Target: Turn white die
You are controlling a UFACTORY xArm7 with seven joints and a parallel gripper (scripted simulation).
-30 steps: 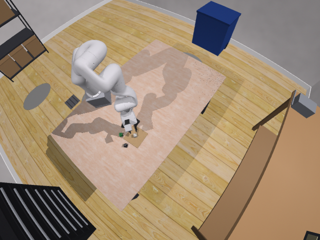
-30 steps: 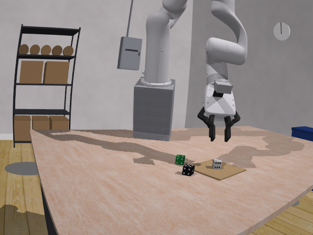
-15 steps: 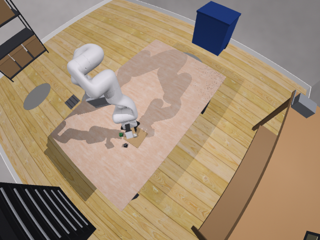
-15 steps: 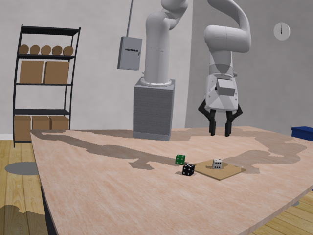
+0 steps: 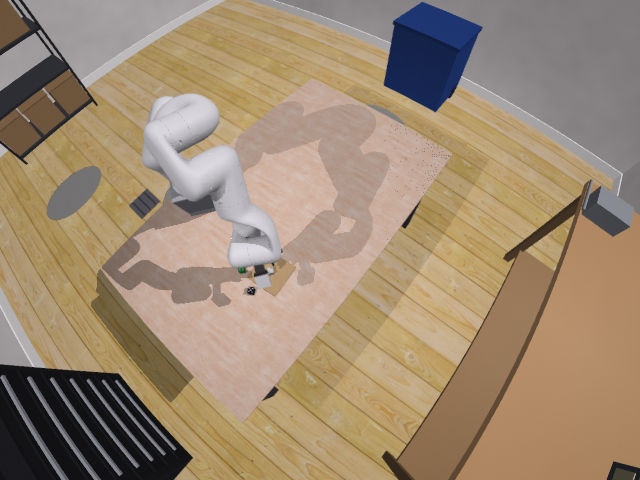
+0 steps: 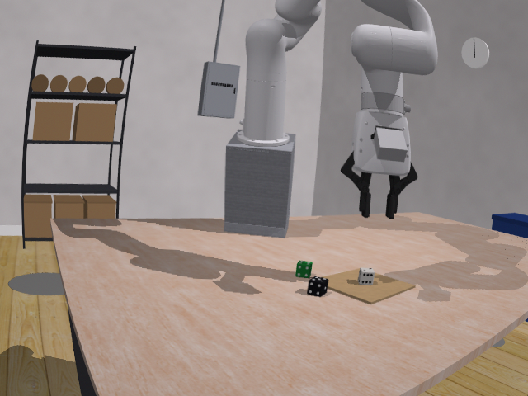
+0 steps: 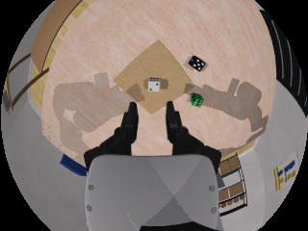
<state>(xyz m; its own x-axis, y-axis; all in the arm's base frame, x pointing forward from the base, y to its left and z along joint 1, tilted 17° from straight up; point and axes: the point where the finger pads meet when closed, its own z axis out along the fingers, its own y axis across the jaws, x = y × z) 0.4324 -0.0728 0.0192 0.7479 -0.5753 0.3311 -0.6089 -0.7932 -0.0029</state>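
My hand is 13 cm above the white die, 1 cm to the right of it and 1 cm past it. Also, from my hand: green die 13 cm below, 11 cm behind, 5 cm to the right; brown mat 14 cm below, 1 cm to the left, 1 cm behind; black die 13 cm below, 10 cm to the right, 2 cm behind.
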